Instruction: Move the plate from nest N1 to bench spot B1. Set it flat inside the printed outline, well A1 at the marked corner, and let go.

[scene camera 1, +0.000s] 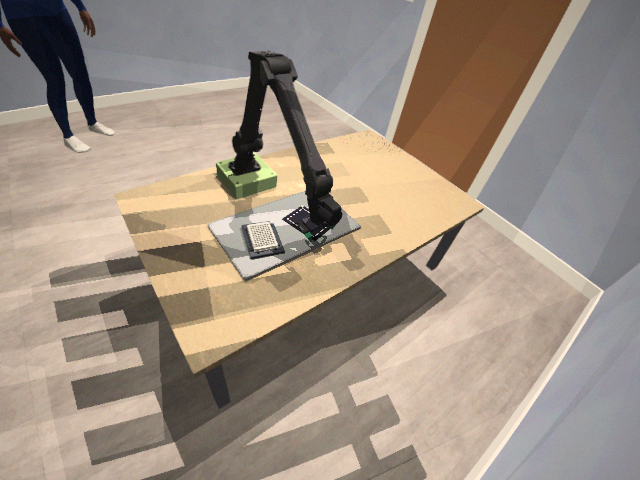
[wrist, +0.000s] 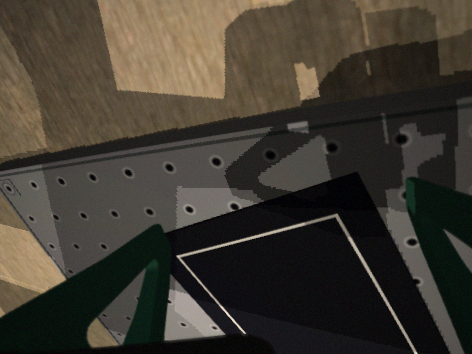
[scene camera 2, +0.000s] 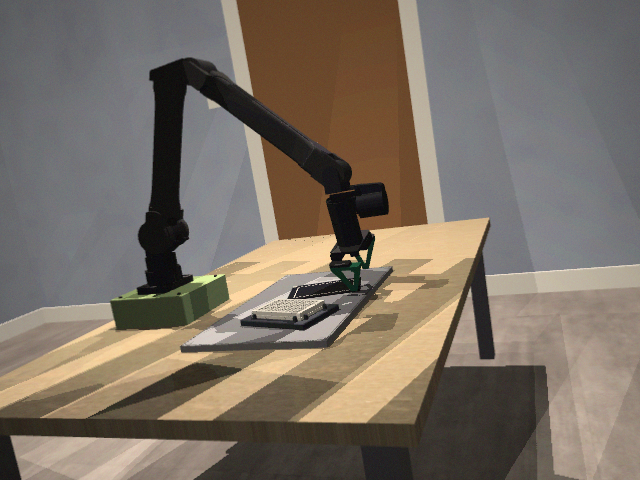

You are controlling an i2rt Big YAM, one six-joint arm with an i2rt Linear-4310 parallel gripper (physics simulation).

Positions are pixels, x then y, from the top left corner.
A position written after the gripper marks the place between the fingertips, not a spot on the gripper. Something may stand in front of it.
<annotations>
The gripper [scene camera 2: 360,279] is open and holds nothing. Also in view: a white well plate [scene camera 2: 283,309].
</annotations>
